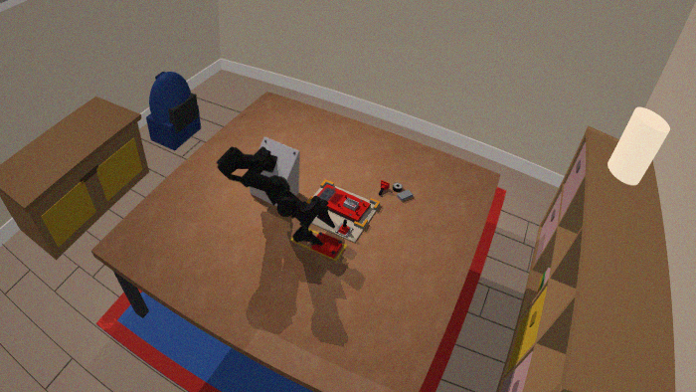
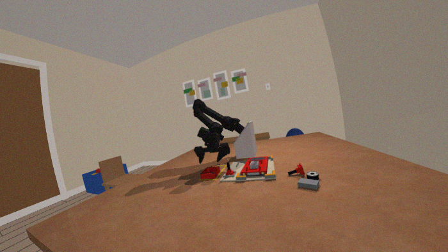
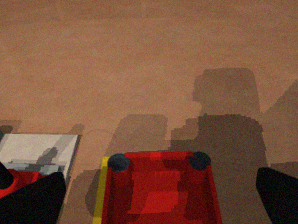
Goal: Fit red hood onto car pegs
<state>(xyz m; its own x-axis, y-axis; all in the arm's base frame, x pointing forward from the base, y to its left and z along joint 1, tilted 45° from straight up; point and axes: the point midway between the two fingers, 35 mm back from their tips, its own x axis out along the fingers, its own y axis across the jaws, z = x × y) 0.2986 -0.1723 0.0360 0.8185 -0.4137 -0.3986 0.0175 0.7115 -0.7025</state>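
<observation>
Right now the red hood is 1 cm behind my gripper tip and 6 cm below it. The rest, counted from my gripper tip: grey engine block: 22 cm to the left, 4 cm below; black wheel: 12 cm ahead, 42 cm to the left, 6 cm below; grey jig: 3 cm behind, 20 cm to the left, 5 cm below.
</observation>
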